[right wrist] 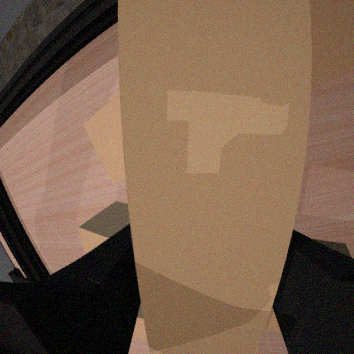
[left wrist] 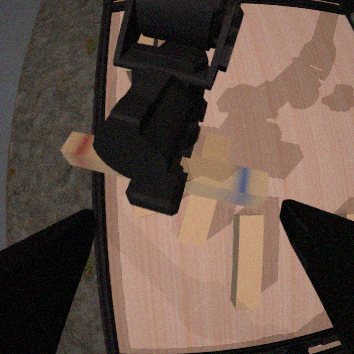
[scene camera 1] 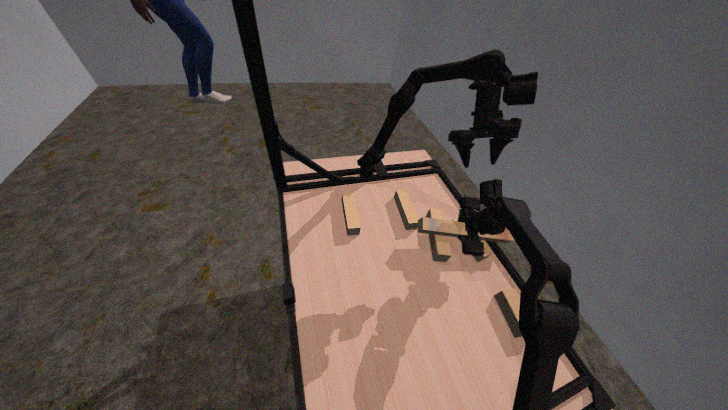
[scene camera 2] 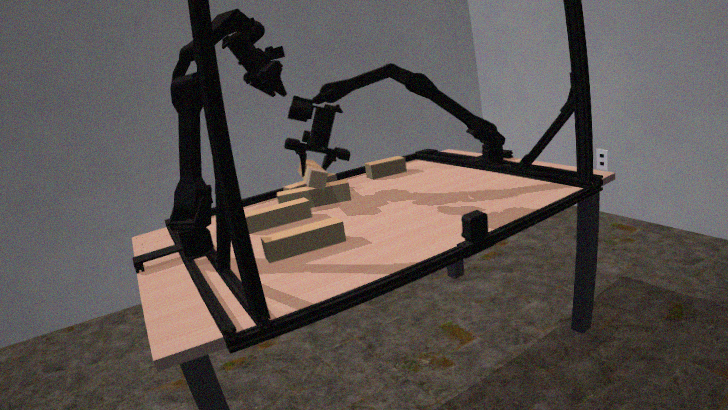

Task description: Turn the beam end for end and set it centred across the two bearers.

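Where they show: left gripper, fingertip midpoint: (left wrist: pixel 188 214) (scene camera 1: pixel 479 165) (scene camera 2: pixel 279 95); right gripper, fingertip midpoint: (right wrist: pixel 201 222) (left wrist: pixel 170 175) (scene camera 1: pixel 458 230); left arm's base at its link origin: (scene camera 1: pixel 365 173) (scene camera 2: pixel 198 253); right arm's base at its link origin: (scene camera 2: pixel 493 162).
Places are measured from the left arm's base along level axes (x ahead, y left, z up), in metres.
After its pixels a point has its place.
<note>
The wooden beam (scene camera 1: pixel 442 226) @[z 0.083, x 0.385, y 0.141 m] (scene camera 2: pixel 316 179) @[z 0.070, x 0.349, y 0.078 m] (left wrist: pixel 255 186) @[z 0.090, x 0.360, y 0.096 m] (right wrist: pixel 215 200) @[z 0.077, x 0.416, y 0.244 m] has a blue band near one end and a red band near the other. My right gripper (scene camera 1: pixel 471 231) @[z 0.044, x 0.394, y 0.221 m] (scene camera 2: pixel 314 170) @[z 0.044, x 0.394, y 0.221 m] (right wrist: pixel 201 222) @[z 0.044, x 0.394, y 0.221 m] is shut on it near the middle. The beam hangs crosswise over a wooden block (scene camera 1: pixel 440 249) @[z 0.031, x 0.440, y 0.125 m] (scene camera 2: pixel 331 194) @[z 0.007, x 0.406, y 0.125 m] (left wrist: pixel 197 222) @[z 0.031, x 0.312, y 0.182 m] and a second, mostly hidden block (scene camera 1: pixel 486 250) @[z 0.025, x 0.482, y 0.295 m] (left wrist: pixel 142 212) @[z 0.025, x 0.335, y 0.275 m]; blue lies left and red right in scene camera 1. Any gap beneath is unclear, as is which blocks are bearers. My left gripper (scene camera 1: pixel 479 164) @[z 0.295, x 0.333, y 0.201 m] (scene camera 2: pixel 281 95) @[z 0.295, x 0.333, y 0.201 m] is open and empty, high above the table.
Two more blocks (scene camera 1: pixel 406 209) @[z 0.025, x 0.251, y 0.083 m] (scene camera 1: pixel 350 216) @[z 0.025, x 0.240, y -0.136 m] lie to the left in scene camera 1. Another block (scene camera 1: pixel 509 310) @[z 0.016, x 0.672, y 0.244 m] (scene camera 2: pixel 385 168) @[z 0.007, x 0.665, y 0.245 m] lies beside the right arm. Black rails (scene camera 2: pixel 371 290) @[z -0.023, x 0.212, y -0.380 m] edge the table, and a dark upright post (scene camera 1: pixel 259 86) @[z 0.390, x 0.037, y -0.361 m] rises from the frame. A person (scene camera 1: pixel 196 45) stands behind.
</note>
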